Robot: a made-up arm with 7 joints.
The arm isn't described. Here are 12 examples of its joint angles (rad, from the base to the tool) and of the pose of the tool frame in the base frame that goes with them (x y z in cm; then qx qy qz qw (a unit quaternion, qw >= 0)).
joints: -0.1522 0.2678 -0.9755 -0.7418 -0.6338 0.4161 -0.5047
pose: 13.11 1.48 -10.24 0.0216 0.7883 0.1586 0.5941
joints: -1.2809 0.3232 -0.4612 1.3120 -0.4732 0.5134 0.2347
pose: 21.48 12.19 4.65 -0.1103 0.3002 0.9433 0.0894
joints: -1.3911 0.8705 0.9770 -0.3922 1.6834 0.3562 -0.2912
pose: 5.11 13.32 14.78 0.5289 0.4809 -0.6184 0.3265
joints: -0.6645 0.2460 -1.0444 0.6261 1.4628 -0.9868 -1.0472
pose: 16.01 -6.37 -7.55 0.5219 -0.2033 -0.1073 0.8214
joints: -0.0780 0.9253 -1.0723 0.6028 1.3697 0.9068 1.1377
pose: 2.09 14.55 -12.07 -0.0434 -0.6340 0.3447 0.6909
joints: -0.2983 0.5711 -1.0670 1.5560 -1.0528 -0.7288 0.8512
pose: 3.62 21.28 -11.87 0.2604 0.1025 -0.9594 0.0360
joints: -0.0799 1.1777 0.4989 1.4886 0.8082 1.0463 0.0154
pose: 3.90 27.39 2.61 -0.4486 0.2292 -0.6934 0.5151
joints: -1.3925 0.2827 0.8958 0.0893 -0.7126 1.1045 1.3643
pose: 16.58 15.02 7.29 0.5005 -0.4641 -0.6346 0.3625
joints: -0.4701 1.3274 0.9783 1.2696 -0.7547 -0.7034 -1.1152
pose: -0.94 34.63 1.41 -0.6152 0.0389 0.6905 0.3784
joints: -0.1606 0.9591 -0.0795 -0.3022 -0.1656 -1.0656 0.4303
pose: 15.95 20.80 -0.92 -0.6885 0.1621 0.3571 0.6101
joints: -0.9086 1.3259 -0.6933 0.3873 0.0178 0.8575 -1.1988
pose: 20.45 21.12 12.45 0.3283 0.2861 0.8809 0.1853
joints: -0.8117 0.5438 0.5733 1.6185 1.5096 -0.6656 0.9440
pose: 14.01 19.38 -6.38 -0.2846 -0.1232 0.8754 0.3709
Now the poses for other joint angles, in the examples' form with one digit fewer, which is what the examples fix.
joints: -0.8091 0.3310 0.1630 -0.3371 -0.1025 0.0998 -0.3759
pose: 18.7 16.5 5.2 -0.559 0.249 0.511 0.604
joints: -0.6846 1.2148 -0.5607 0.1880 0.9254 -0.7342 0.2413
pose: 20.3 15.5 6.5 -0.057 -0.286 0.414 0.862
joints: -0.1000 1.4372 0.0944 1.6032 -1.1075 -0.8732 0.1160
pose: -5.4 31.0 4.5 0.526 0.311 -0.790 0.042
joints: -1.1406 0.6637 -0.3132 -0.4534 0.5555 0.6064 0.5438
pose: 14.5 9.2 12.5 -0.733 -0.238 0.543 0.334
